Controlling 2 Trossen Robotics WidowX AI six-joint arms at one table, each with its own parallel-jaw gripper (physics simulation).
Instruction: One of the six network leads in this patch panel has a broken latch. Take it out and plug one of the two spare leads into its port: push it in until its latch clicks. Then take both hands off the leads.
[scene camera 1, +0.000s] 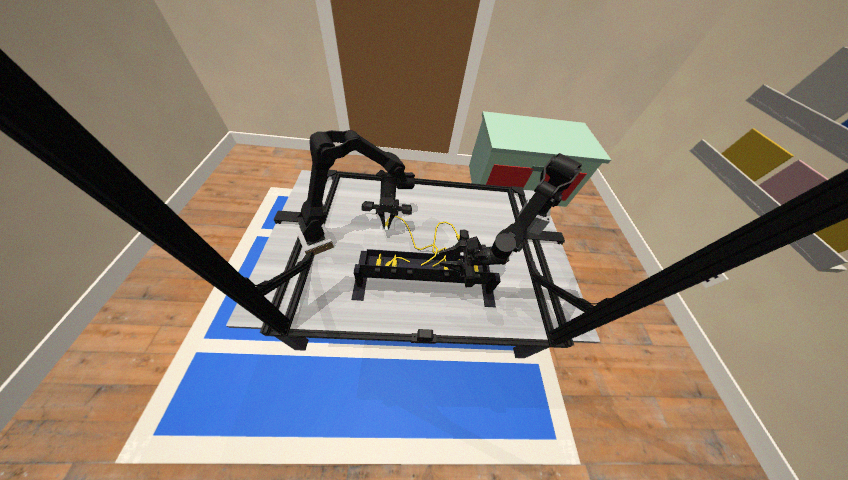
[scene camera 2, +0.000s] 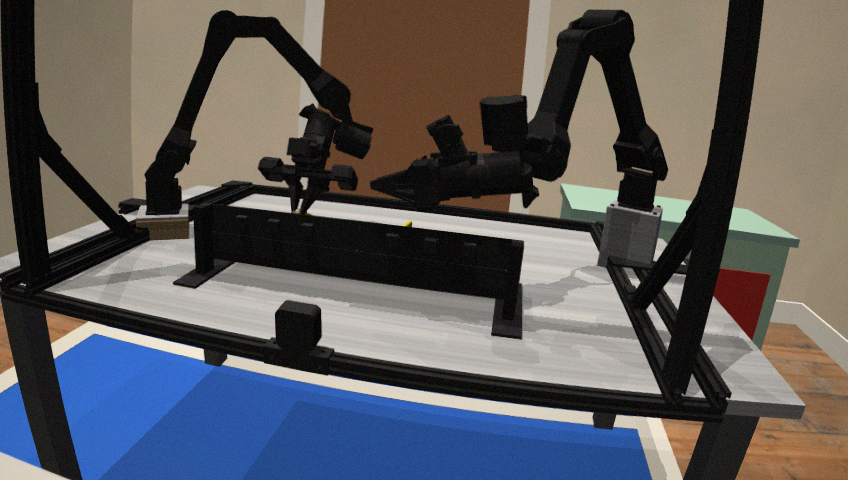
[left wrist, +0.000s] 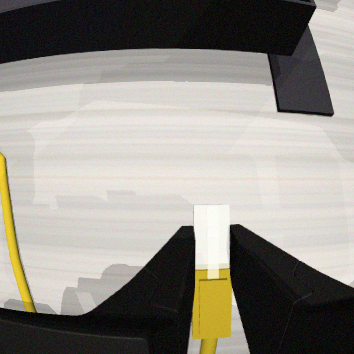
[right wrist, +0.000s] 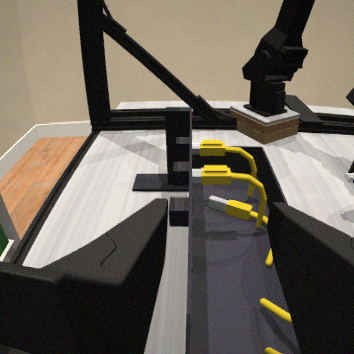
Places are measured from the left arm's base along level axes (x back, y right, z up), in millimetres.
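Where they show: left gripper, fingertip midpoint: (scene camera 1: 386, 229) (left wrist: 209, 236) (right wrist: 351, 180); right gripper, fingertip midpoint: (scene camera 1: 439, 258) (scene camera 2: 373, 183) (right wrist: 219, 212); left arm's base, link origin: (scene camera 1: 314, 236) (scene camera 2: 163, 210) (right wrist: 264, 108); right arm's base, link origin: (scene camera 2: 636, 206).
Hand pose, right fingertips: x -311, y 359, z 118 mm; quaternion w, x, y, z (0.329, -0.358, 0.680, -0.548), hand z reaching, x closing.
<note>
Things, the pixels of their top centre, and the offset from my right fingertips. "*": a spot on its surface instead. Level surfaces: height alone.
- black patch panel, top centre: (scene camera 2: 355, 216) (scene camera 1: 428, 263) dz -53, dx +17, dy -24 mm
- loose yellow lead, surface spot: (right wrist: 239, 209) * dz -129, dx +113, dy -122 mm
- table, surface height: dz -162 mm
The black patch panel (scene camera 1: 425, 275) (scene camera 2: 357, 252) (left wrist: 150, 27) stands mid-table. My left gripper (scene camera 1: 386, 227) (scene camera 2: 299, 211) (left wrist: 209, 236) is shut on a yellow lead (left wrist: 212, 305) with a clear plug, behind the panel and apart from it. In the right wrist view two yellow leads (right wrist: 212, 148) (right wrist: 216, 175) sit in neighbouring ports at the panel's far end. Beside them a loose yellow lead (right wrist: 239, 209) lies tilted, its clear plug apart from the third port. My right gripper (scene camera 1: 447, 260) (scene camera 2: 373, 184) (right wrist: 219, 212) is partly open and empty above the panel's right half. Latch condition cannot be made out.
Yellow cables (scene camera 1: 443, 223) (left wrist: 12, 240) loop up behind the panel and across the table (scene camera 1: 357, 315). More yellow cable ends (right wrist: 275, 309) show in the tray near my right fingers. A black frame (scene camera 2: 476, 386) surrounds the table, with a small black box (scene camera 2: 297, 324) at its front.
</note>
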